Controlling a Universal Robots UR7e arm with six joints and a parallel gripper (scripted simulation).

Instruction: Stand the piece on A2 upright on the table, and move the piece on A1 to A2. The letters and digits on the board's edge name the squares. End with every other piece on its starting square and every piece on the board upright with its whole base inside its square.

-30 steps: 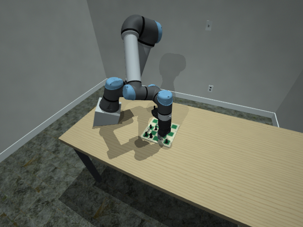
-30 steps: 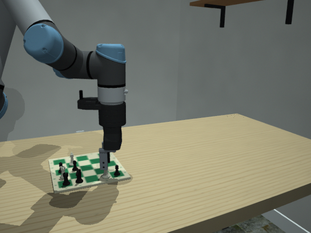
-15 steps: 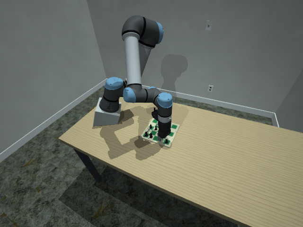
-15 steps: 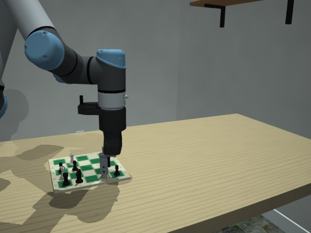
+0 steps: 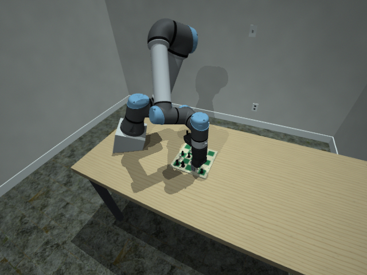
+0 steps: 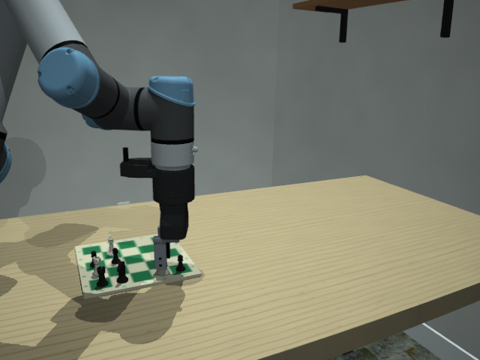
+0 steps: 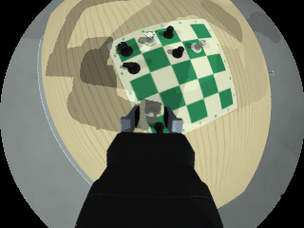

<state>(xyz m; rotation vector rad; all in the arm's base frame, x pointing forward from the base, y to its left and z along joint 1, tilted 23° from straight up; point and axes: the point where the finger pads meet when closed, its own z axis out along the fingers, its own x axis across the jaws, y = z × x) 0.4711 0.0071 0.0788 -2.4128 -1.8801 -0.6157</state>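
The white chess piece is 10 mm below my hand. Also, from my hand: chessboard: 60 mm behind, 70 mm to the left, 40 mm below.
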